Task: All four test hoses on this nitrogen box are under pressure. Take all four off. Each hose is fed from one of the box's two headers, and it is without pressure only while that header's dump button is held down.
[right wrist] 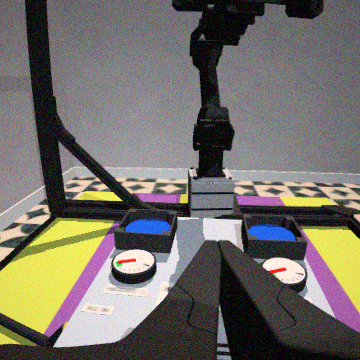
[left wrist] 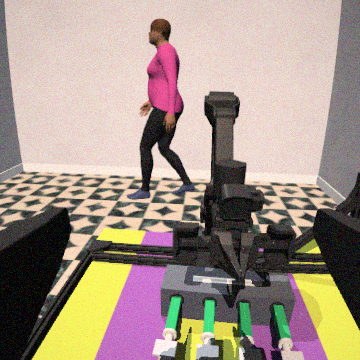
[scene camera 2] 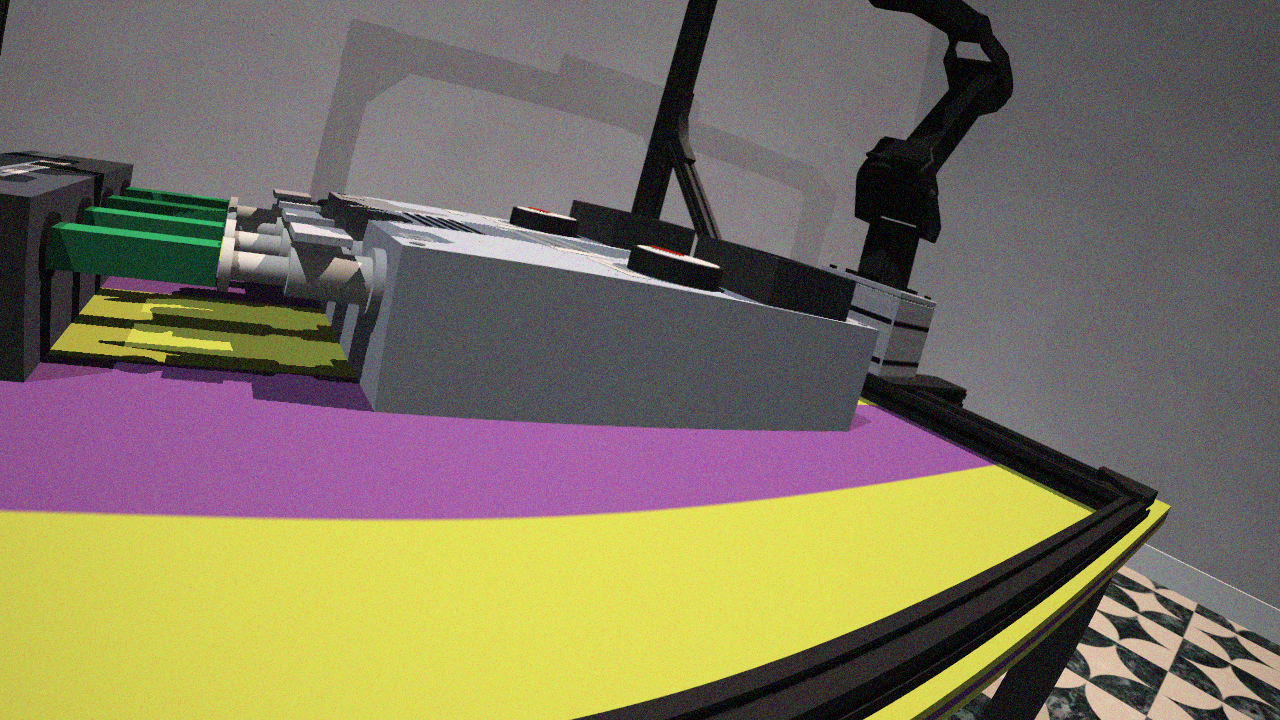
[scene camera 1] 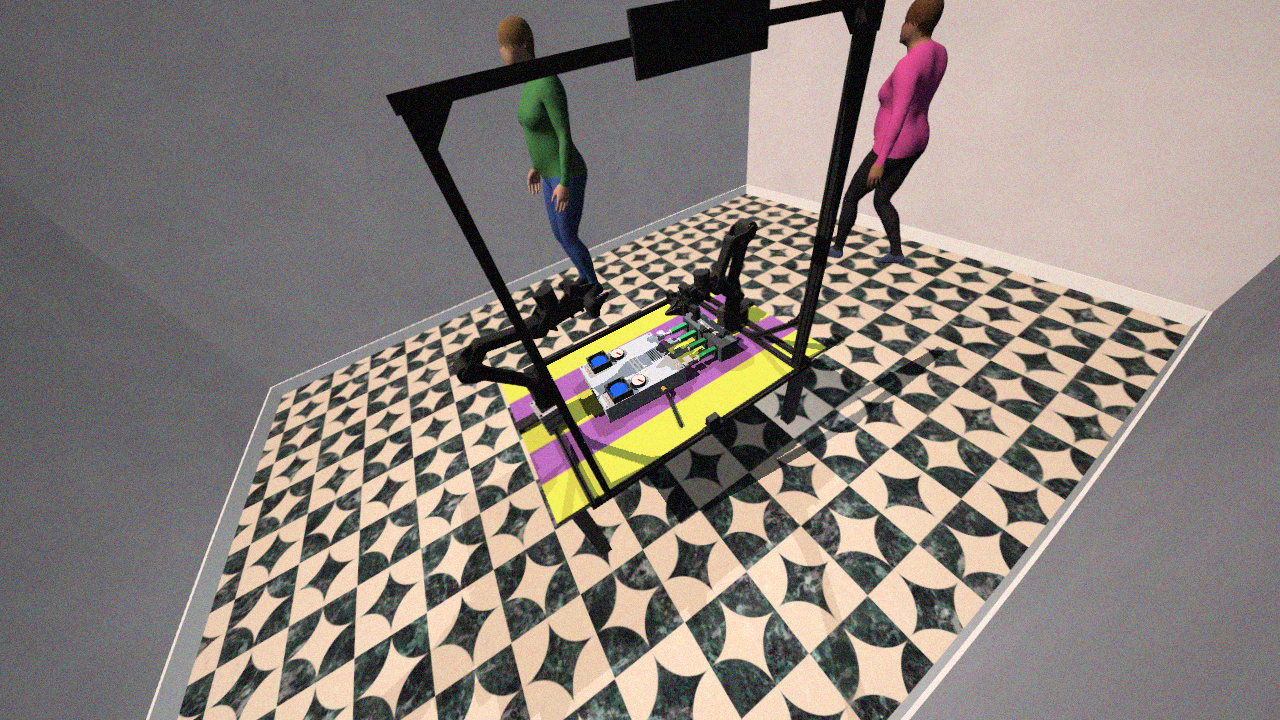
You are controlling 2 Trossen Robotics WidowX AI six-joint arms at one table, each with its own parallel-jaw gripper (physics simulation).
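Frame: origin at the left arm's base, x ahead, y left, z up, level; metres.
Seen in the pictures: left gripper, fingertip midpoint: (left wrist: 194, 219) (scene camera 1: 601, 288); right gripper, fingertip midpoint: (right wrist: 215, 250) (left wrist: 240, 278) (scene camera 1: 665, 314); left arm's base, link origin: (right wrist: 209, 172) (scene camera 2: 881, 283) (scene camera 1: 545, 403); right arm's base, link origin: (scene camera 1: 732, 308).
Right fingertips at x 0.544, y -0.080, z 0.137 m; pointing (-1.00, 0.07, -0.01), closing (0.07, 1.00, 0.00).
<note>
Offsets run from my right fingertips to a thing's top centre. "*": to the spot under its first point. Level surfaces: height alone.
The grey nitrogen box (scene camera 1: 648, 401) (scene camera 2: 608, 349) (right wrist: 195, 235) lies on the table. Its two blue dump buttons (right wrist: 148, 227) (right wrist: 272, 233) sit in black square guards; a round gauge {* dy -0.062, dx -0.210, dz -0.154 m} (right wrist: 134, 262) with a red needle is beside the first and another gauge {* dy +0.125, dx -0.184, dz -0.154 m} (right wrist: 285, 270) beside the second. Four green hoses {* dy +0.095, dx +0.127, dz -0.192 m} (scene camera 2: 134, 255) (left wrist: 209, 317) run between pale fittings at the box end and a dark block {* dy +0.049, dx +0.166, dz -0.201 m} (left wrist: 190, 302) (scene camera 2: 26, 268). My left gripper (scene camera 1: 597, 300) is wide open, high above the box. My right gripper (right wrist: 215, 250) (left wrist: 240, 278) is shut and empty, above the dark block's side, pointing down in the left wrist view.
A black frame (scene camera 1: 465, 214) stands over the striped table {dz -0.249 m} (scene camera 2: 537, 608), with a dark panel (scene camera 1: 698, 35) on its top bar. A small hammer-like tool {* dy -0.208, dx -0.172, dz -0.235 m} (scene camera 1: 673, 407) lies beside the box. Two people, one in green (scene camera 1: 546, 125) and one in pink (scene camera 1: 913, 98) (left wrist: 165, 80), stand beyond the table.
</note>
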